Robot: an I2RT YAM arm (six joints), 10 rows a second.
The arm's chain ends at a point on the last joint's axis. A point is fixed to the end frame.
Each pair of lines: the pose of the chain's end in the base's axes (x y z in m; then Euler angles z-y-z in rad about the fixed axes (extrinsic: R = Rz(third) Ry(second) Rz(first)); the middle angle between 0 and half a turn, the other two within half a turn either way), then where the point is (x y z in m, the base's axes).
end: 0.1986 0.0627 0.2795 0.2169 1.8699 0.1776
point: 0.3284 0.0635 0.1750
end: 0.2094 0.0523 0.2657 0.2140 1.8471 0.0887
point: 0.3411 0.0416 0.1642
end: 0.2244 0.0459 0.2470 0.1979 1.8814 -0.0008
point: 0.3512 0.0225 0.1414
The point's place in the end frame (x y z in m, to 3 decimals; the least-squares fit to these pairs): 0.056 -0.035 0.153
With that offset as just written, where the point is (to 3 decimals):
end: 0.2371 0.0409 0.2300 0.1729 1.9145 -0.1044
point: 0.357 0.003 0.121
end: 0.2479 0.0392 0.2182 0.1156 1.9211 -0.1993
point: 0.363 -0.013 0.110
